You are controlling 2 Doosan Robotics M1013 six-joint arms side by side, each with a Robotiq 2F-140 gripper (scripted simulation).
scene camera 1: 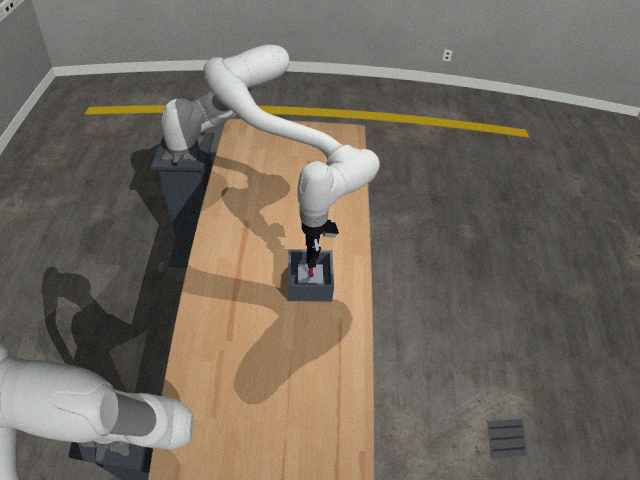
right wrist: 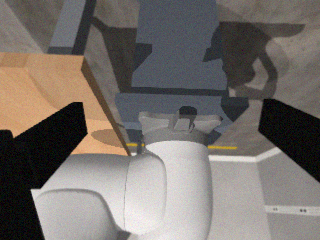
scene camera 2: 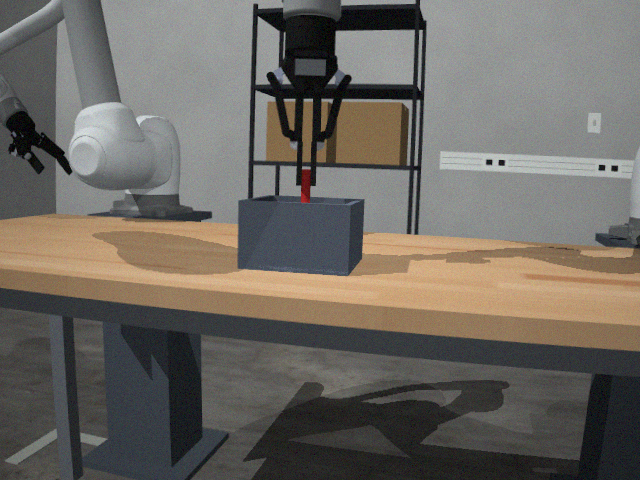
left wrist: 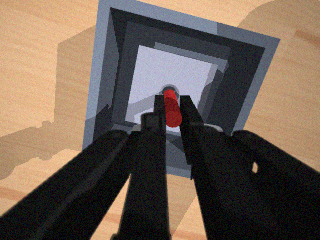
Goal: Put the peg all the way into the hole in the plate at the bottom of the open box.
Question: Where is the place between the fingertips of my right gripper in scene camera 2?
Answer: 56, 171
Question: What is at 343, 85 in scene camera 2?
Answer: My left gripper.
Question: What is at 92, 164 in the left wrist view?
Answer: My left gripper.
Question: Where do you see a grey box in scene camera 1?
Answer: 297, 292
